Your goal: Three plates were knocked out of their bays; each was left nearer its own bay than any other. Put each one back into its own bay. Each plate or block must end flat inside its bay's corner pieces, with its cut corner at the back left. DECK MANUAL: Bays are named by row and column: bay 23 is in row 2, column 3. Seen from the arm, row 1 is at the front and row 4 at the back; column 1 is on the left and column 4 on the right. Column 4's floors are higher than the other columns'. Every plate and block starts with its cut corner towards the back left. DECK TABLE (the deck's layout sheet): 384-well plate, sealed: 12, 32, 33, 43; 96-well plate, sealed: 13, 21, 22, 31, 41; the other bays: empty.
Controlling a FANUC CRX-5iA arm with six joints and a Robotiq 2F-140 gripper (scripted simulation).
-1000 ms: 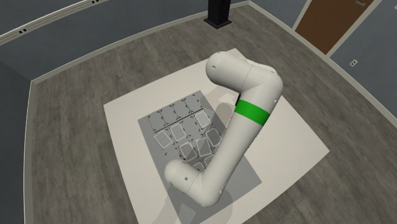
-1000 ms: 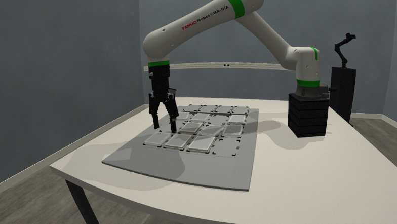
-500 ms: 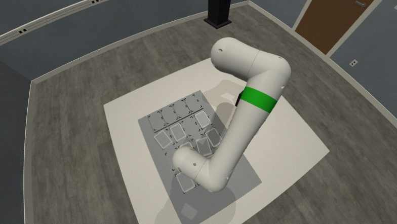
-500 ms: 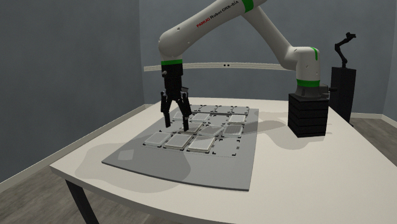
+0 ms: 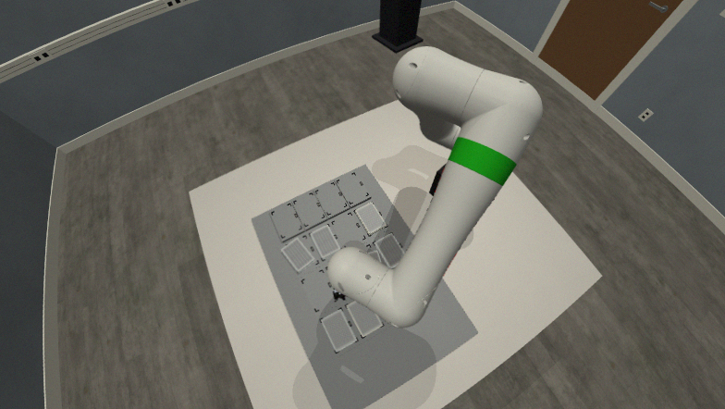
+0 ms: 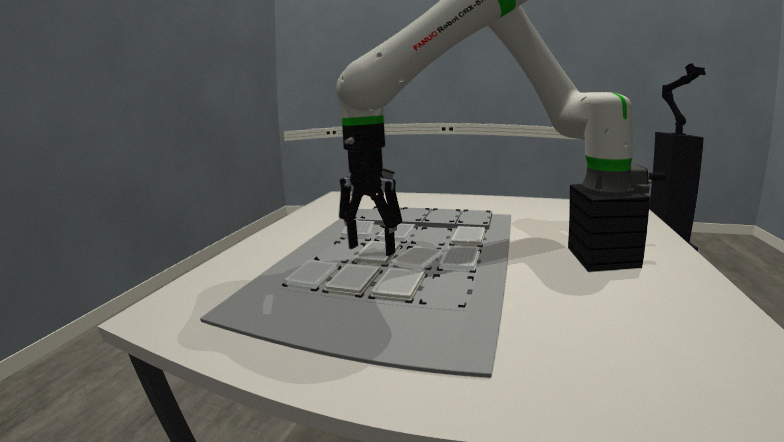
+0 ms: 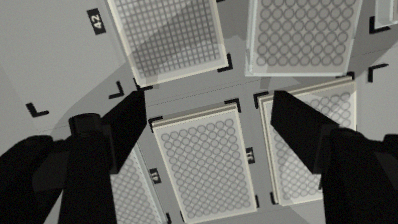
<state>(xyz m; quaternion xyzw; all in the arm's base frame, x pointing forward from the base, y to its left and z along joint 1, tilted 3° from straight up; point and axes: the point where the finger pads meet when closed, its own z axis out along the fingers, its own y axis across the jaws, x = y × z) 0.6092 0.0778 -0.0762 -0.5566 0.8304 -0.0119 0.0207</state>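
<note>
Now: hand 10 cm past the plate, 6 cm above it and 5 cm to the left of it. Also, from my hand: label 43: 26 cm to the right, 7 cm below, 4 cm ahead.
</note>
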